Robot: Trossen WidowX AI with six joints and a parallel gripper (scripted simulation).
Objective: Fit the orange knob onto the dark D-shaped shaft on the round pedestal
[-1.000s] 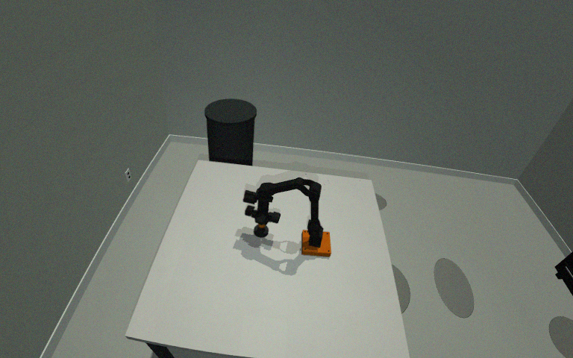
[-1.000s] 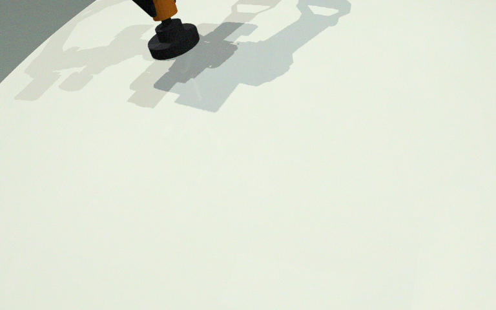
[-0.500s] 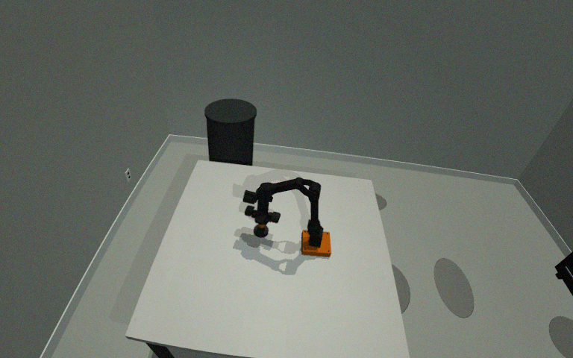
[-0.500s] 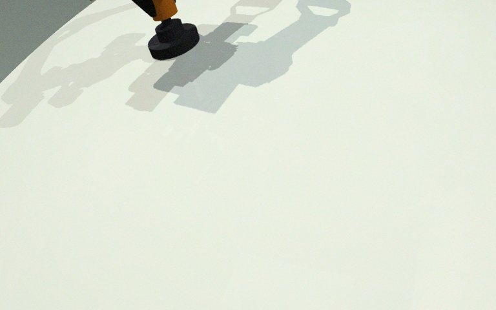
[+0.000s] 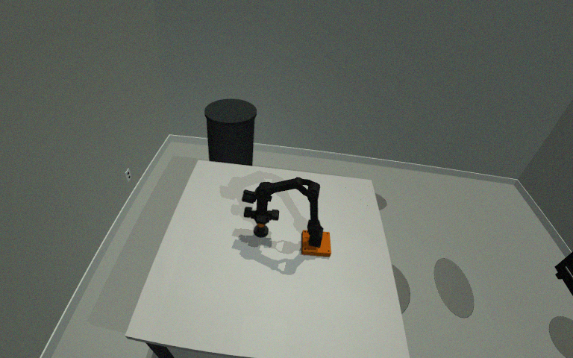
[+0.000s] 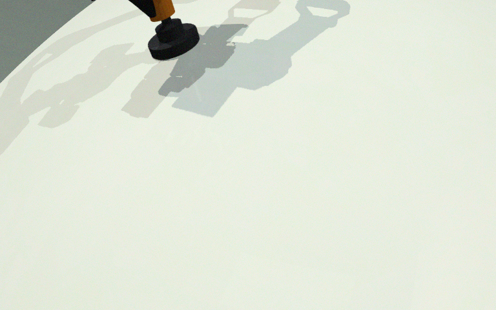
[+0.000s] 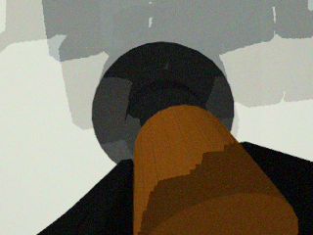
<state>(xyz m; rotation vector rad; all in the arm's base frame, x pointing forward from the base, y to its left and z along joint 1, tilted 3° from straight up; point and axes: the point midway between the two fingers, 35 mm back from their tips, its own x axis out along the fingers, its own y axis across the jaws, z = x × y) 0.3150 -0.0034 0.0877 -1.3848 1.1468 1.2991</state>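
The orange knob is 20 mm above my gripper tip. The rest, counted from my gripper tip: dark round pedestal (40 mm below).
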